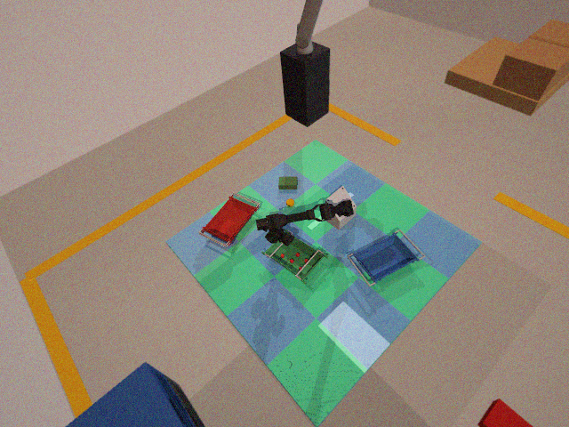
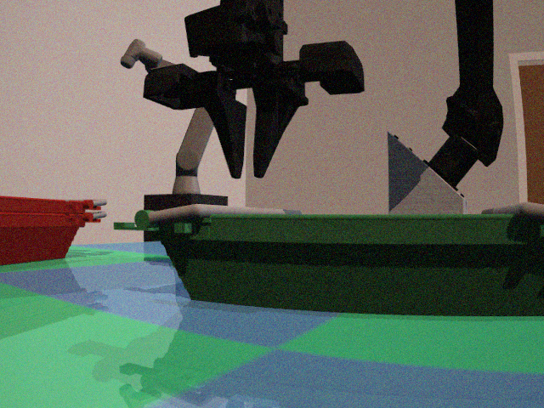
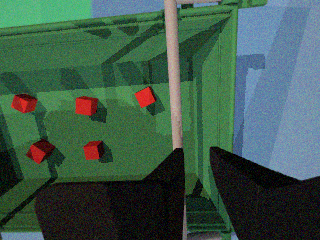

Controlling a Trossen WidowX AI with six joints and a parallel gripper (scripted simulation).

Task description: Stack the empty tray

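My gripper tip is 340 mm past the blue tray, 470 mm to the right of it and 50 mm above it. Round my gripper tip: orange piece: 280 mm behind, 210 mm to the right, 80 mm below; small green block: 390 mm behind, 340 mm to the right, 70 mm below.
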